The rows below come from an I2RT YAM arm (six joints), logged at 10 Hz.
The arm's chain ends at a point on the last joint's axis. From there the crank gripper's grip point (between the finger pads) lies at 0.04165 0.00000 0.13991 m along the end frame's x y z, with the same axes.
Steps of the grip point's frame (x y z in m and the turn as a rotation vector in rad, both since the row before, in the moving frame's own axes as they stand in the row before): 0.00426 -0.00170 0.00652 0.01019 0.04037 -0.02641; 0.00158 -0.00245 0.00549 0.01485 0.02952 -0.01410; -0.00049 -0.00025 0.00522 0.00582 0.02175 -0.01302; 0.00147 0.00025 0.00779 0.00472 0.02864 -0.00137; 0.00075 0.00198 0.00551 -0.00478 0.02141 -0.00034
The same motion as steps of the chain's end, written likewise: -0.00132 0.00089 0.00833 0.01019 0.04037 -0.02641; -0.00251 0.00023 0.00680 0.01485 0.02952 -0.01410; -0.00351 0.00112 0.00616 0.00582 0.02175 -0.01302; -0.00252 0.00097 0.00904 0.00472 0.02864 -0.00137; -0.00224 0.00133 0.00644 -0.00478 0.02141 -0.00034
